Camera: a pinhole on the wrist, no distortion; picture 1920 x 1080 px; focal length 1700.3 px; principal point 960.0 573.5 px. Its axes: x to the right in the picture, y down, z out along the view. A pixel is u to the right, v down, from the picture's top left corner.
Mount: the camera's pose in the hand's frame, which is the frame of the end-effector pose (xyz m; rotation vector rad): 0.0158 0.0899 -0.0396 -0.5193 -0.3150 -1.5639
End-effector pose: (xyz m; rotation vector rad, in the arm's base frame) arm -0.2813 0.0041 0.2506 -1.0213 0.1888 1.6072
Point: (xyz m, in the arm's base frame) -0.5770 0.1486 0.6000
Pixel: outside the picture
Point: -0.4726 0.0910 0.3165
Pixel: 1770 286
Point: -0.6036 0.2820 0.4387
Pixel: 1844 505
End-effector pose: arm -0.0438 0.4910 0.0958 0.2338 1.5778 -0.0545
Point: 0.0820 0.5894 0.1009
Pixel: 1551 222
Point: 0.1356 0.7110 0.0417
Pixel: 664 800
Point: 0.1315 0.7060 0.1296
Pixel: 598 150
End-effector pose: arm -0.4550 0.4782 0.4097 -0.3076 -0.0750 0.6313
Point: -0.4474 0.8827 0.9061
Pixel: 1705 982
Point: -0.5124 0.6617 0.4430
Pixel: 984 860
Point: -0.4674 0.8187 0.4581
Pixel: outside the picture
